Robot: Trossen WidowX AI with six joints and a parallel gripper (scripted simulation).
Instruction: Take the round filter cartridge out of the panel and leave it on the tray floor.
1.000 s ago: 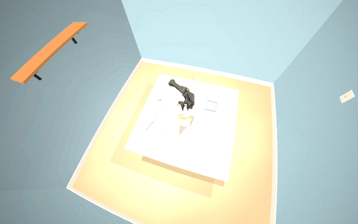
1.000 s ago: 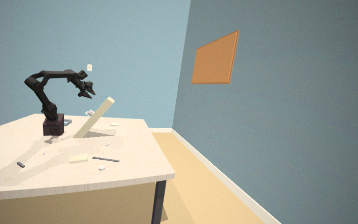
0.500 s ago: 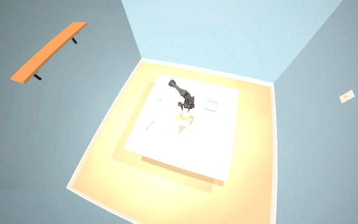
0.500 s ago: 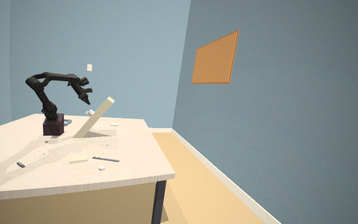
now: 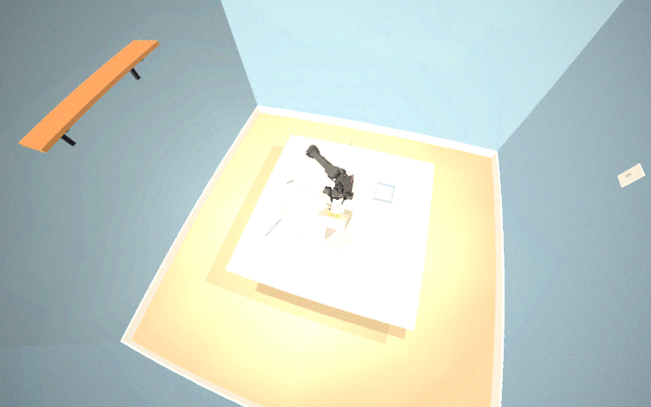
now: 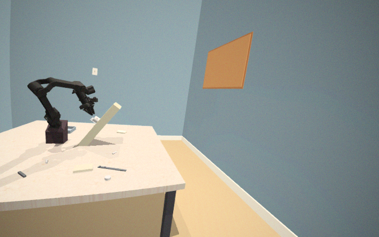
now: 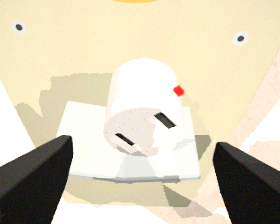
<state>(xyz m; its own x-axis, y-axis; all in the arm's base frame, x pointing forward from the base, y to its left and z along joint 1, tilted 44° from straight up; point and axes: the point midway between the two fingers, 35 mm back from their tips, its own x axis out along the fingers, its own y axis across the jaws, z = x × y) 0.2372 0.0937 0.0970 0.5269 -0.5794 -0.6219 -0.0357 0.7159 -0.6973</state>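
The white filter cartridge lies 2 cm ahead of my gripper tip and 4 cm below it. Also, from my gripper tip: cream service panel (6 cm ahead, 1 cm to the left, 5 cm below); then tray (32 cm behind, 28 cm to the left, 23 cm below).
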